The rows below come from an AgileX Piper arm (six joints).
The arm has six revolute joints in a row. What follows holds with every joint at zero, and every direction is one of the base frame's. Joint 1 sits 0.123 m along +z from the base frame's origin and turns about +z. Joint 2 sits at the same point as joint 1 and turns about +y. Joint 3 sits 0.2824 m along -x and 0.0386 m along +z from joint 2 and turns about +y. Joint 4 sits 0.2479 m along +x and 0.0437 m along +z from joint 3 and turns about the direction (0.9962, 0, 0.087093). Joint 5 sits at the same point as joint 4 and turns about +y. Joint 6 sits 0.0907 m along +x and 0.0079 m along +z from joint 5 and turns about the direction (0.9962, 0, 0.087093). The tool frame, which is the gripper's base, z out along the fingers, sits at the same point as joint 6; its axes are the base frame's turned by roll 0, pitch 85 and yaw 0 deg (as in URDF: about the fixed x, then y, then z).
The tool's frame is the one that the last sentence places.
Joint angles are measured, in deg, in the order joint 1, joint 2, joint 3, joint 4, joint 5, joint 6. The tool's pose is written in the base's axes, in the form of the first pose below.
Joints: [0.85, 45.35, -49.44, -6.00, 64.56, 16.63]
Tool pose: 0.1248, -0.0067, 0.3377, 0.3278, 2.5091, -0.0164
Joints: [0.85, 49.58, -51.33, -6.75, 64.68, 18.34]
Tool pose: 0.1411, -0.0076, 0.3377, 0.3656, 2.5444, -0.0304
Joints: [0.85, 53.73, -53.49, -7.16, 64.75, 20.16]
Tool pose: 0.1577, -0.0079, 0.3380, 0.4072, 2.5723, -0.0360
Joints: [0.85, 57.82, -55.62, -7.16, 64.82, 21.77]
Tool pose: 0.1744, -0.0077, 0.3370, 0.4466, 2.6008, -0.0348
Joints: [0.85, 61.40, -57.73, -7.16, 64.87, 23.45]
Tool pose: 0.1895, -0.0075, 0.3363, 0.4874, 2.6196, -0.0320
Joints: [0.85, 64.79, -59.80, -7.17, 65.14, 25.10]
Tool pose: 0.2038, -0.0073, 0.3349, 0.5289, 2.6389, -0.0311
